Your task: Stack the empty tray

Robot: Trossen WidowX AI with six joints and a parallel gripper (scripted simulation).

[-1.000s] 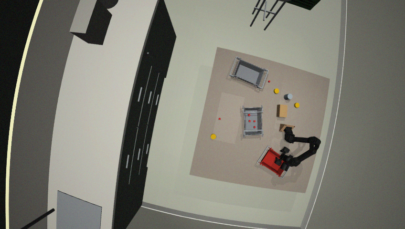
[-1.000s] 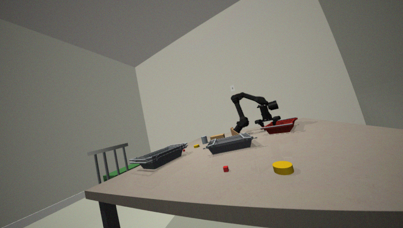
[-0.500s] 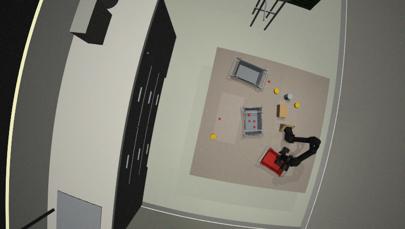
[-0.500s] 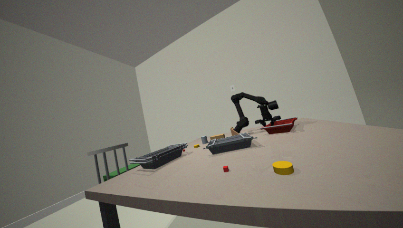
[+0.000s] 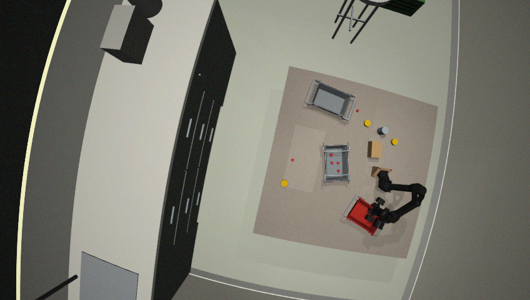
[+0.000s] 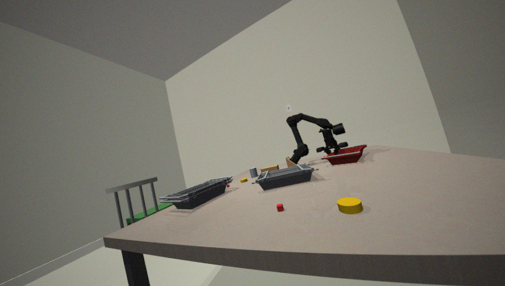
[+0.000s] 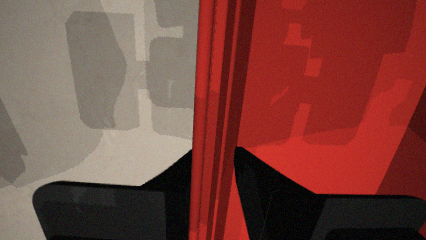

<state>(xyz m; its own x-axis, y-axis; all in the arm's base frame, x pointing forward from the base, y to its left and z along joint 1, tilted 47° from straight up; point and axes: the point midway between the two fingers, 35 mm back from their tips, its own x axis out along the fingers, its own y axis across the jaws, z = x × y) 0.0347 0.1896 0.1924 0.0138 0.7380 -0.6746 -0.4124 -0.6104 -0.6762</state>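
Right now the red tray is 70 mm to the left of my gripper tip, 30 mm ahead of it and 30 mm above it. Round my gripper tip: red cube (650 mm ahead, 270 mm to the right); box (440 mm to the right, 50 mm ahead, 20 mm above).
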